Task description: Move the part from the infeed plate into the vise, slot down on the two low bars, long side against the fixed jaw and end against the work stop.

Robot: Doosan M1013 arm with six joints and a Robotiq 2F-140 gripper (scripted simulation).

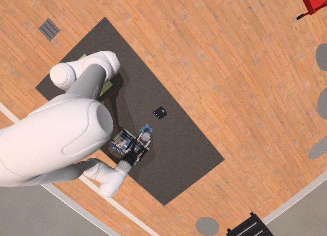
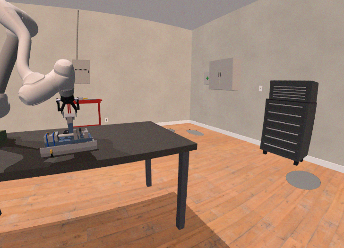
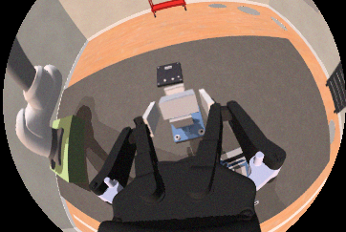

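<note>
Right now the part is 30 mm below my hand and 20 mm to the left of it. Round my hand: black infeed plate: 210 mm to the left, 180 mm below, 50 mm behind.
</note>
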